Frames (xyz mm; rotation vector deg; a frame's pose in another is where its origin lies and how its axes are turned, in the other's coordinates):
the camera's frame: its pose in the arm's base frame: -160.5 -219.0 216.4 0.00 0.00 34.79
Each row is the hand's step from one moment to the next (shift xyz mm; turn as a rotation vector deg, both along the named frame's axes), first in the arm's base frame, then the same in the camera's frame.
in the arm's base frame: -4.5 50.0 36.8 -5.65 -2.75 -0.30
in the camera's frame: 24.8 43.6 36.8 -6.21 0.97 -0.30
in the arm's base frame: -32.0 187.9 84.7 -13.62 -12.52 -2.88
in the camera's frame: 80.9 172.6 84.7 -18.33 -2.51 -2.88
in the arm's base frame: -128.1 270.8 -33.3 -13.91 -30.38 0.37
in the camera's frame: 49.3 295.5 -33.3 -28.76 -17.01 0.37
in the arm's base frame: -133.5 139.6 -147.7 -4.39 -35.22 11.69
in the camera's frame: -30.0 190.8 -147.7 -23.70 -26.42 11.69
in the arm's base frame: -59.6 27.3 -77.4 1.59 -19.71 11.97
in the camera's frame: -33.4 56.4 -77.4 -9.94 -17.09 11.97
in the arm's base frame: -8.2 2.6 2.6 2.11 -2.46 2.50
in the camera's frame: -5.3 6.8 2.6 0.33 -3.22 2.50
